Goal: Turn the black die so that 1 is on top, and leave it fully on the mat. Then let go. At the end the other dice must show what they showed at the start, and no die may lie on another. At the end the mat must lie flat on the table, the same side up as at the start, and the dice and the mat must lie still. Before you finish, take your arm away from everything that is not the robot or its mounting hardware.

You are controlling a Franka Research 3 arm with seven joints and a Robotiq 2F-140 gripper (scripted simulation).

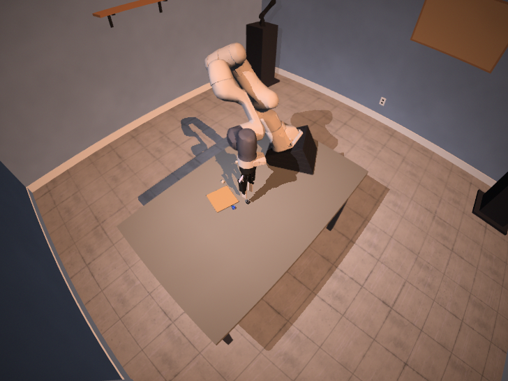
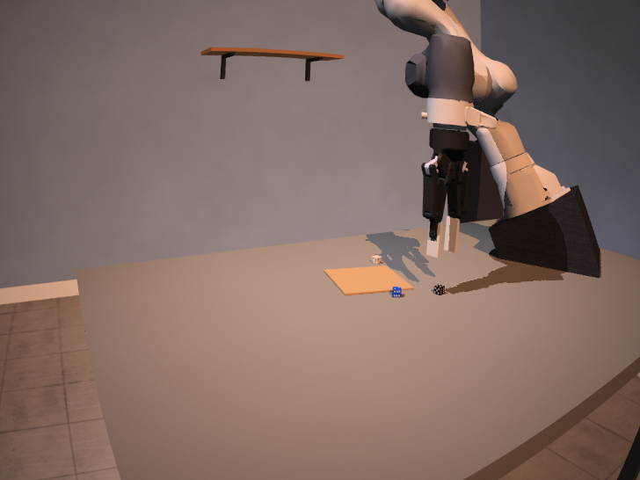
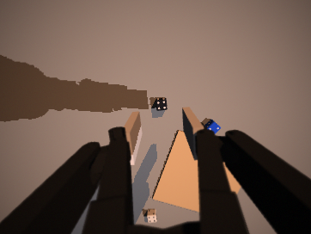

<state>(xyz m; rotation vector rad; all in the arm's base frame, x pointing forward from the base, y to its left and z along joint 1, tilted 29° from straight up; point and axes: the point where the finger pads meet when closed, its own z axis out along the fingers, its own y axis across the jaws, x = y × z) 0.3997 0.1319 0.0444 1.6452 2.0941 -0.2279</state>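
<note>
My gripper is now 10 cm above the black die. From my hand the other things lie so: orange mat: 8 cm ahead, 12 cm to the right, 11 cm below; blue die: 8 cm ahead, 2 cm to the right, 10 cm below; white die: 21 cm to the right, 10 cm below.
</note>
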